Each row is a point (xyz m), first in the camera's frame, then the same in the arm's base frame.
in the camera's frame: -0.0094 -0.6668 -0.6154
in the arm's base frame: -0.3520 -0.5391 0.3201
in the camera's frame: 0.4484 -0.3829 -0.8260
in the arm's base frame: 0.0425 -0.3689 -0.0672
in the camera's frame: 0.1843 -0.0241 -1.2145
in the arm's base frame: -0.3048 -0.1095 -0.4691
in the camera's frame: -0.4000 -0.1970 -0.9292
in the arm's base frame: -0.8003 -0.1410 -0.0150
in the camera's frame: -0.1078 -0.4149 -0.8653
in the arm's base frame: -0.5058 -0.3587 0.0383
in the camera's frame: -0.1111 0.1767 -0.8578
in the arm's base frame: -0.4954 0.2093 -0.1272
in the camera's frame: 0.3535 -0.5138 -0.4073
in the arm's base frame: 0.0550 -0.3687 0.3815
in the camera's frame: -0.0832 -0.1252 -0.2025
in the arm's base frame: -0.3073 0.1005 0.5614
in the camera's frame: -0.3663 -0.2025 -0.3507
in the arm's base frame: -0.6203 0.0117 0.5142
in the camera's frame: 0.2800 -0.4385 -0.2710
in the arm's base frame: 0.0202 -0.2519 0.5032
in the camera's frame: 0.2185 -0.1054 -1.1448
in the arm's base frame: -0.2555 -0.1710 -0.3889
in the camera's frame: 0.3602 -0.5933 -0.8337
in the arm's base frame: -0.0489 -0.5640 0.0083
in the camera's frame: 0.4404 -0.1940 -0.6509
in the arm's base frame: 0.0832 -0.1388 0.0415
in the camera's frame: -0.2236 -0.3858 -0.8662
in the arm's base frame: -0.6174 -0.3203 0.0566
